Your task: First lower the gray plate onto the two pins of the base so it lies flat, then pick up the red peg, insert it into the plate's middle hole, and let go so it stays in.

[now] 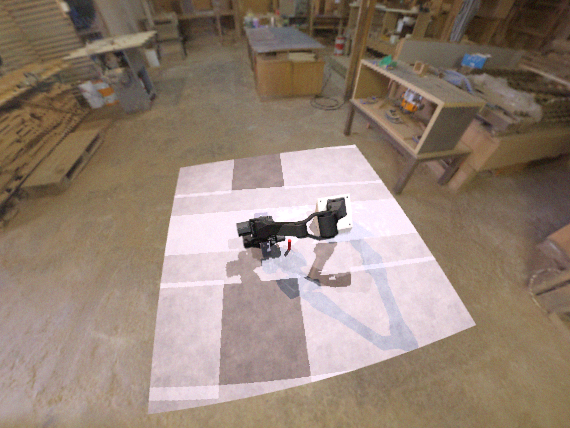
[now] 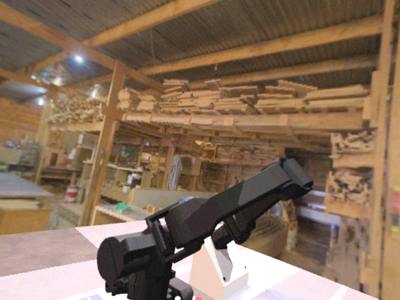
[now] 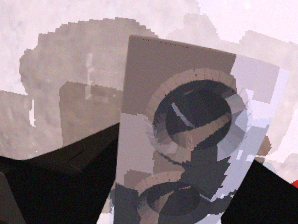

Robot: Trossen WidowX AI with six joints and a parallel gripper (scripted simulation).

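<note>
The base lies 150 mm to the right of my gripper tip and 10 mm ahead of it. From my gripper tip the other things lie so: red peg: 110 mm behind, 30 mm above, 20 mm to the left; gray plate: 30 mm above.
</note>
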